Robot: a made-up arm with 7 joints. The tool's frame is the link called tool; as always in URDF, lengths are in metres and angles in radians. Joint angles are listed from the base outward. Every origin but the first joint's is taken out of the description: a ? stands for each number. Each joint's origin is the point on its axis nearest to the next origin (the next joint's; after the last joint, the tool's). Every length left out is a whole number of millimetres.
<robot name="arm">
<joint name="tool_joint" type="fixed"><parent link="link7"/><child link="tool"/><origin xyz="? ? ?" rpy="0 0 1.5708"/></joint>
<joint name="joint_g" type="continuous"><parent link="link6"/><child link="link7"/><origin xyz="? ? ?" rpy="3.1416 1.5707 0"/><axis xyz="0 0 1"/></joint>
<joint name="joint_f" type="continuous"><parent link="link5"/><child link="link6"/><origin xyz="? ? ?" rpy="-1.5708 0 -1.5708"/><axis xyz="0 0 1"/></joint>
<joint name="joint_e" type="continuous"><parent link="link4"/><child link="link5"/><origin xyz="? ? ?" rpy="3.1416 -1.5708 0"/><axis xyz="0 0 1"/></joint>
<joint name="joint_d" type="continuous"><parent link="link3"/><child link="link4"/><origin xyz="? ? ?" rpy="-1.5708 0 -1.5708"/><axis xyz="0 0 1"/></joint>
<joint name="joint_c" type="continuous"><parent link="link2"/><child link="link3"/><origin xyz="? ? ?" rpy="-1.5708 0 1.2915"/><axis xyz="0 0 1"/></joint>
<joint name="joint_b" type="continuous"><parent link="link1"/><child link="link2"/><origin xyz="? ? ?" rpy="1.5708 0 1.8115"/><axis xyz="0 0 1"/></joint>
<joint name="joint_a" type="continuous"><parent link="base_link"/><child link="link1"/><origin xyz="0.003 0.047 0.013" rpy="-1.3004 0.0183 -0.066"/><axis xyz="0 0 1"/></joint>
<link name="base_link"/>
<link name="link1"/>
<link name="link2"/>
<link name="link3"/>
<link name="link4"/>
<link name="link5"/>
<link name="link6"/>
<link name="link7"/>
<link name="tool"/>
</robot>
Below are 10 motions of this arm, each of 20 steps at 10 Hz.
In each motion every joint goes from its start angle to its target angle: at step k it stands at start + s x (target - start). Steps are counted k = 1, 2, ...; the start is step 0. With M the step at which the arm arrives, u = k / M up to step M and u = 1 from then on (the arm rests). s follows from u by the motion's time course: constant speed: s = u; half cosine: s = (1 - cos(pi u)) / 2; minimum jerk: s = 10 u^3 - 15 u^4 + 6 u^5.
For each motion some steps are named. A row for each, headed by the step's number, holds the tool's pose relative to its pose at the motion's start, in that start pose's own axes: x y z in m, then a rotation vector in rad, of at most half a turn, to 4 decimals.
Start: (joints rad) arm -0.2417 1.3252 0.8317 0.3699 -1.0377 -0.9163 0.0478
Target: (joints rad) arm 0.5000 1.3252 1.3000 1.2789 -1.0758 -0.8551 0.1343
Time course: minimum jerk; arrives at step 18
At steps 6, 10, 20:
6: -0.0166 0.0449 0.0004 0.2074 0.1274 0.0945
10: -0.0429 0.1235 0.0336 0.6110 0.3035 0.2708
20: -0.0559 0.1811 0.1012 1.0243 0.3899 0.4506

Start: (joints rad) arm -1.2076 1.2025 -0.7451 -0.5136 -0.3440 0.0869 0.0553
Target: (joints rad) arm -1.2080 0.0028 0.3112 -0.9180 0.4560 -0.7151 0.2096
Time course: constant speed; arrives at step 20
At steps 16, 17, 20:
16: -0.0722 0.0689 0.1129 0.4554 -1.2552 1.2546
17: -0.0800 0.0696 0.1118 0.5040 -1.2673 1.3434
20: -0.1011 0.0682 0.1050 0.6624 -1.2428 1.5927

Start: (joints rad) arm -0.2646 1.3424 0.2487 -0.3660 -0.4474 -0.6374 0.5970
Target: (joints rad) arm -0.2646 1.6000 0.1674 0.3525 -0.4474 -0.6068 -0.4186
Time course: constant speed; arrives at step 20
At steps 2, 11, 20:
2: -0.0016 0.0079 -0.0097 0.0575 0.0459 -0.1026
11: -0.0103 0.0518 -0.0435 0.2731 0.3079 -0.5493
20: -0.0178 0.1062 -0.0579 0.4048 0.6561 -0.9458

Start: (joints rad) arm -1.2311 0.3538 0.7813 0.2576 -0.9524 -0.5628 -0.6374
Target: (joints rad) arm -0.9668 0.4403 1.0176 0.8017 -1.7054 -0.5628 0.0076
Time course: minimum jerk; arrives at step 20
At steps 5, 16, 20:
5: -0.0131 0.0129 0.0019 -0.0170 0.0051 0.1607
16: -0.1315 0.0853 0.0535 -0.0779 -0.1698 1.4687
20: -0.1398 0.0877 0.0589 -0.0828 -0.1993 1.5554

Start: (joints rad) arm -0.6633 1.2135 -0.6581 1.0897 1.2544 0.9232 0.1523
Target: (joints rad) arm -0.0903 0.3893 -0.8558 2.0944 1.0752 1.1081 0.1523
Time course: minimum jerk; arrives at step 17
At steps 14, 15, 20:
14: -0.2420 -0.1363 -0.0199 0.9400 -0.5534 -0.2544
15: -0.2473 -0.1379 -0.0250 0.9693 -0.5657 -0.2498
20: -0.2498 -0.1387 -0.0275 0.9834 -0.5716 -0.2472

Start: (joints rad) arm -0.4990 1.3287 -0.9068 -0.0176 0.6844 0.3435 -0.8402
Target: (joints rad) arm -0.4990 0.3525 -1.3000 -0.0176 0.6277 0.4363 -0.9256
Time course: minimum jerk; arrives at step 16
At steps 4, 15, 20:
4: 0.0048 0.0004 0.0264 0.0119 -0.1043 -0.0128
15: -0.0800 -0.0016 0.2374 0.2806 -0.9502 -0.0331
20: -0.0804 -0.0017 0.2378 0.2816 -0.9521 -0.0328

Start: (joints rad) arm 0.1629 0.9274 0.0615 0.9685 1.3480 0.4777 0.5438
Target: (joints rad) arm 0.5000 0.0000 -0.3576 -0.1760 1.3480 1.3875 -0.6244
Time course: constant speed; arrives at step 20
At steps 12, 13, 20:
12: -0.1035 0.1069 0.1162 -0.4703 -0.0705 -0.6136
13: -0.1125 0.1183 0.1187 -0.5264 -0.0796 -0.6873
20: -0.1597 0.1944 0.1053 -0.9695 -0.1833 -1.2929

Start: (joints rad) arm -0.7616 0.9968 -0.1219 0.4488 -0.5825 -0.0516 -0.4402
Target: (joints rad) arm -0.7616 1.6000 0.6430 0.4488 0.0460 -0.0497 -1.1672
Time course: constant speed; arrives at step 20
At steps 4, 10, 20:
4: -0.0245 0.0395 0.0313 0.1971 0.0086 0.0141
10: -0.0694 0.0823 0.0876 0.4776 0.0797 0.0472
20: -0.1562 0.1031 0.1922 0.8502 0.3114 0.1582

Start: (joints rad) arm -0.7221 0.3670 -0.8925 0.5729 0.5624 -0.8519 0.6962
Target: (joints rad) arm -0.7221 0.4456 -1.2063 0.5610 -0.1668 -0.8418 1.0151
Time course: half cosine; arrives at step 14
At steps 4, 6, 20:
4: -0.0032 -0.0036 0.0022 -0.0802 0.0566 0.1045
6: -0.0072 -0.0072 0.0042 -0.1589 0.1290 0.2140
20: -0.0234 -0.0173 0.0081 -0.3416 0.4205 0.5365

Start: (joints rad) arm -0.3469 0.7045 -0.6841 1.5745 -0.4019 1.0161 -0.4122
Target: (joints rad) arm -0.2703 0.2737 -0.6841 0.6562 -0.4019 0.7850 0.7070
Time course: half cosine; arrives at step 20
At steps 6, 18, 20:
6: -0.0092 -0.0505 0.0228 0.1985 -0.1821 0.1387
18: -0.0985 -0.2346 0.0107 0.3587 -1.1250 0.3613
20: -0.1025 -0.2391 0.0080 0.3464 -1.1549 0.3592

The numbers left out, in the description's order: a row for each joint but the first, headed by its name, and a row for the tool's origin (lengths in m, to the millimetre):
tool: 0 0 0
joint_g: 0 -0.037 0
joint_f: 0 0 0
joint_e: 0.162 0.014 0
joint_d: 0.003 -0.011 0
joint_c: 0.131 -0.033 0
joint_b: -0.004 0.017 0

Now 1 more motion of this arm.
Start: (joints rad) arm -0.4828 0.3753 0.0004 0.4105 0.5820 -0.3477 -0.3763
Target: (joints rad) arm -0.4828 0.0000 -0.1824 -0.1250 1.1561 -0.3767 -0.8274
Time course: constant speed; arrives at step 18
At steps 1, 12, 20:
1: 0.0035 -0.0013 0.0080 0.0288 -0.0272 -0.0284
12: 0.0212 -0.0058 0.0996 0.3755 -0.2532 -0.2281
20: 0.0145 -0.0007 0.1473 0.5635 -0.3043 -0.2503

